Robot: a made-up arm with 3 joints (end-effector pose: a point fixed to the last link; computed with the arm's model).
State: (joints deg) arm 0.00 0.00 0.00
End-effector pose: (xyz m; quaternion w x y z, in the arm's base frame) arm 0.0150 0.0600 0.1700 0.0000 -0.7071 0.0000 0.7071
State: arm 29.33 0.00 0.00
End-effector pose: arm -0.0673 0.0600 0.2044 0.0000 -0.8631 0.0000 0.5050
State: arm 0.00 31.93 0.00
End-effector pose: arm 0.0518 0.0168 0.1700 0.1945 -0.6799 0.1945 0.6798
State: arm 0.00 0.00 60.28
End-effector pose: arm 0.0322 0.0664 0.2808 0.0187 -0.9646 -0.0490 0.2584
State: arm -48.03 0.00 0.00
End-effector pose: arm 0.0836 0.0600 0.0441 0.0000 -0.3582 0.0000 0.9337
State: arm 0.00 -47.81 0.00
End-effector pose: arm -0.0674 0.0740 0.1700 0.2865 0.6465 0.2865 -0.6464
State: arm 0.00 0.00 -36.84
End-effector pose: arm -0.0443 0.0527 0.1321 0.0117 0.4487 -0.0309 -0.8931
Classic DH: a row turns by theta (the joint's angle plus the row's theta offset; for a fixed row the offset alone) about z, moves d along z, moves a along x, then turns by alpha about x. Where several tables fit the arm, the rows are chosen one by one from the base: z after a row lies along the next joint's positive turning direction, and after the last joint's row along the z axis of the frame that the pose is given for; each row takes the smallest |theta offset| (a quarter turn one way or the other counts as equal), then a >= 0, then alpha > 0; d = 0 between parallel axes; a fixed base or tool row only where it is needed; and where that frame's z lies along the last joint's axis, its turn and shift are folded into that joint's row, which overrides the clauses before.
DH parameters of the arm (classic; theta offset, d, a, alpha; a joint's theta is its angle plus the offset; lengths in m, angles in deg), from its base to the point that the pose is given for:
base (fixed): 0 0.03 -0.092 90
joint 1: 0 0.026 0.05 90
joint 2: -5.47 -0.2142 -0.0218 -92.45
joint 3: 89.77 -0.0916 -0.0704 -95.47
tool (fixed): 177.54 -0.0874 0 0

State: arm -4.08 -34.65 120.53
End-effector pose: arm -0.0795 0.0381 0.3511 0.1212 -0.9004 -0.3631 -0.2066
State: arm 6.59 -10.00 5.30
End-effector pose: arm -0.0126 0.0706 0.1884 0.0609 0.7731 0.0655 -0.6280
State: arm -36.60 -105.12 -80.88
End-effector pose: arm -0.0214 -0.1267 0.1194 0.7551 -0.0887 0.2778 -0.5872
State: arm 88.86 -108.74 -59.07
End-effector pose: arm -0.1921 -0.0928 0.0260 0.6991 0.5215 -0.4189 -0.2526
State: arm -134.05 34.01 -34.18
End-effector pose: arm -0.0847 0.0382 -0.1113 0.0550 -0.6081 -0.2923 -0.7361
